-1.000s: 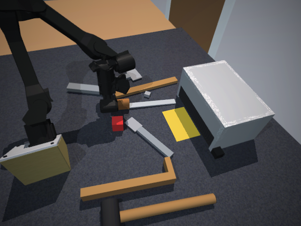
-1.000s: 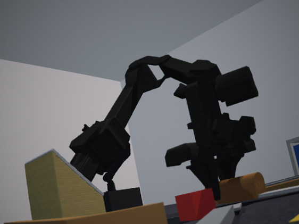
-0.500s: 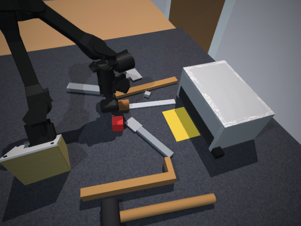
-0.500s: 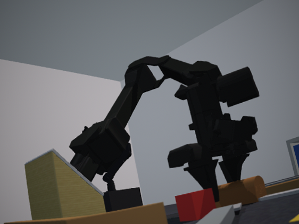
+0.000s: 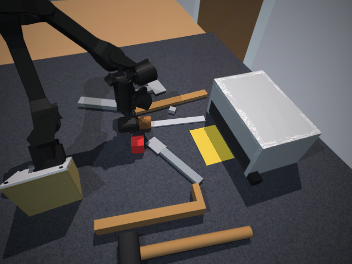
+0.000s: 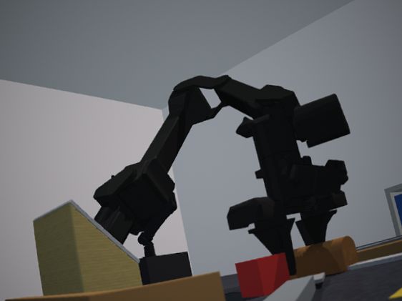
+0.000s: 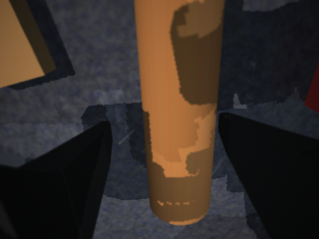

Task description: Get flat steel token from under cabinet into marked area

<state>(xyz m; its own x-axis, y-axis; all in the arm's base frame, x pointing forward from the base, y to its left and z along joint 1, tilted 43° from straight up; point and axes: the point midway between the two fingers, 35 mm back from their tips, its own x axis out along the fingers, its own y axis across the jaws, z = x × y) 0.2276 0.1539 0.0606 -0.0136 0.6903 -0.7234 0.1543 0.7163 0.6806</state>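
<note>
Now: gripper tip 17 cm short of the small grey cube and 2 cm to the right of it. Also, from my gripper tip: grey t-shaped tool (12 cm ahead, 16 cm to the left); grey bar (7 cm behind, 13 cm to the left); red cube (10 cm to the right, 1 cm above).
</note>
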